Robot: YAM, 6 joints.
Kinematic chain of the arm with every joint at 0, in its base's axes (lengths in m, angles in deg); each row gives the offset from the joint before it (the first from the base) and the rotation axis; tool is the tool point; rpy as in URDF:
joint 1: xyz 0 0 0.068 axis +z
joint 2: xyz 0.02 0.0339 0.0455 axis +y
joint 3: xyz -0.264 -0.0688 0 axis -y
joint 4: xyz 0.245 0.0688 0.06 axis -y
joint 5: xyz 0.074 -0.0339 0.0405 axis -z
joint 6: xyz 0.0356 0 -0.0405 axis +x
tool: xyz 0 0 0 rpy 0 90 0
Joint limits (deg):
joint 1: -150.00..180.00
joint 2: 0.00..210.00
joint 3: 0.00..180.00
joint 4: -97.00..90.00
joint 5: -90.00..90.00
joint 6: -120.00..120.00
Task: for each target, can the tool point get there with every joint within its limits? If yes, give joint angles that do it. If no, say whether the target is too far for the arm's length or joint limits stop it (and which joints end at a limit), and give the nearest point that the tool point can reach.
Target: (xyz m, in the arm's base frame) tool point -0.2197 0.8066 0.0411
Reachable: no: too far | nearest point -0.1691 0.6208 0.0582 | short by 0.193 m
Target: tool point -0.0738 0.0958 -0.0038
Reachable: yes | joints 144.14 146.92 33.36 -57.55 74.81 -32.95
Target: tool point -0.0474 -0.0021 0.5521
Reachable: yes | joints 144.81 40.86 82.85 -4.67 -54.58 55.97
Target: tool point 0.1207 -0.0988 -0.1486
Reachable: yes | joints -47.94 166.48 49.11 -11.37 -41.17 21.90
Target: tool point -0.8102 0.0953 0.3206
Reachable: no: too far | nearest point -0.6214 0.0731 0.2711 | short by 0.196 m
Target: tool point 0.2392 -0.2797 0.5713
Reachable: yes | joints 128.98 33.20 143.97 -7.92 16.36 62.47
